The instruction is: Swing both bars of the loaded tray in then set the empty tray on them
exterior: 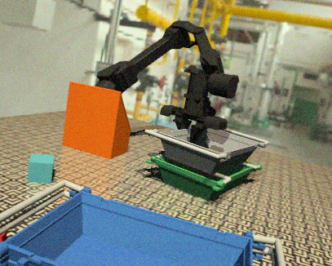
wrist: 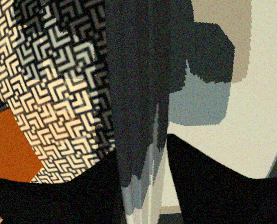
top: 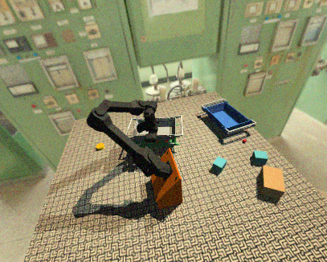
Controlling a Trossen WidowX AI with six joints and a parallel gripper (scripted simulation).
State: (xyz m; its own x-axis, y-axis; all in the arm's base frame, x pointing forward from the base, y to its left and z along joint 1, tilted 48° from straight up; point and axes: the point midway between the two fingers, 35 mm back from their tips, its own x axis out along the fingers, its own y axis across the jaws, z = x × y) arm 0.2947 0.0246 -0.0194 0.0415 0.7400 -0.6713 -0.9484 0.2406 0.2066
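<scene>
My gripper tip is 7 cm short of the dark grey tray, 3 cm below it and 2 cm to the left of it. From my gripper tip the other things lie so: orange box 46 cm to the right, 43 cm behind, 5 cm below; then yellow piece 36 cm to the left, 15 cm ahead, 7 cm below.
</scene>
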